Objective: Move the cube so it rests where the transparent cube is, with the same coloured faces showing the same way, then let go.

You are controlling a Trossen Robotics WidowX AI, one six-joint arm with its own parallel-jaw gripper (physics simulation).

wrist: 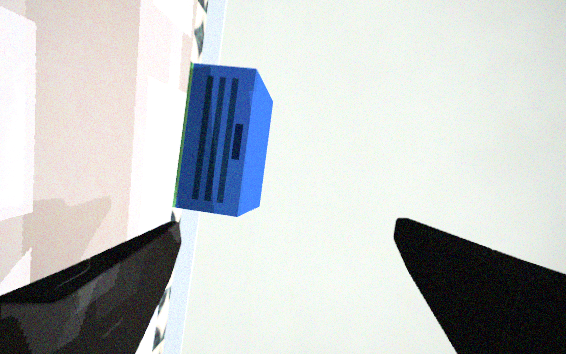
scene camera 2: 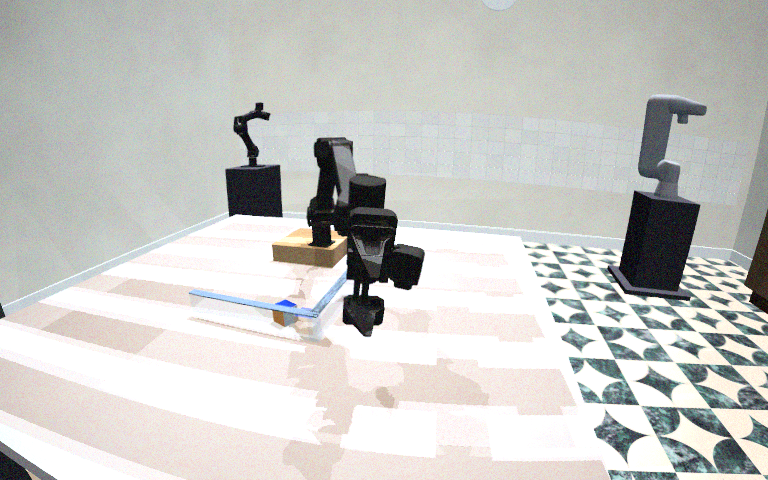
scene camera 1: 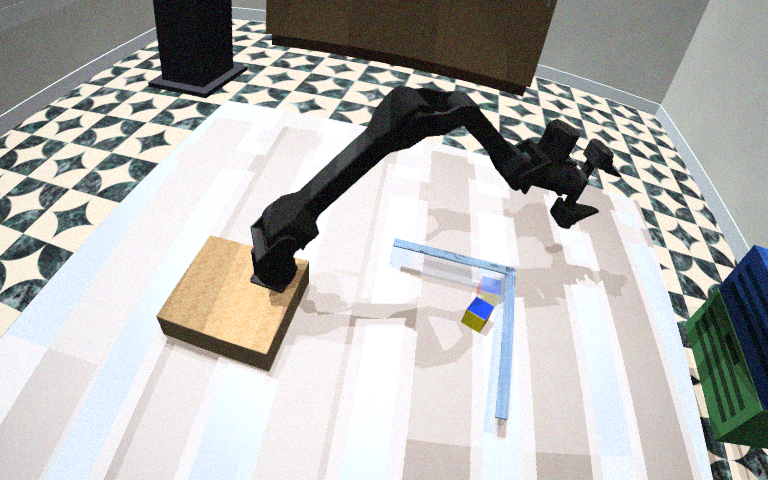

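Pixels of known places: gripper, fingertip midpoint: [wrist: 289,229] [scene camera 2: 370,309] [scene camera 1: 609,193]; arm's base, link origin: [scene camera 2: 322,243] [scene camera 1: 273,274].
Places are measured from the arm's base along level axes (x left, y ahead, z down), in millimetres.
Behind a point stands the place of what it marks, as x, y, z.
Note:
The solid cube [scene camera 1: 477,314] [scene camera 2: 284,313] lies on the table inside the corner of two low walls. Its top is blue; a yellow side shows in scene camera 1 and an orange side in scene camera 2. The transparent cube [scene camera 1: 491,285] @[151, 368, 17] stands beside it, closer to the corner, with a pale blue top and faint red and yellow sides. In scene camera 2 it is mostly hidden behind the wall. My gripper [scene camera 1: 608,192] @[361, 563, -133] [wrist: 289,229] @[361, 563, -133] is open and empty, raised above the table beyond the corner, away from both cubes. The cubes do not show in the wrist view.
Two clear walls with blue top edges, one long wall [scene camera 1: 505,350] @[-2, 409, -3] [scene camera 2: 237,300] @[7, 413, -3] and one shorter wall [scene camera 1: 447,255] @[172, 271, -3], meet near the cubes. The arm stands on a wooden block [scene camera 1: 226,300] @[-84, -48, 2] [scene camera 2: 303,253] @[-38, 51, 20]. A blue crate [scene camera 1: 750,316] [wrist: 220,140] and a green crate [scene camera 1: 727,367] stand beyond the table edge.

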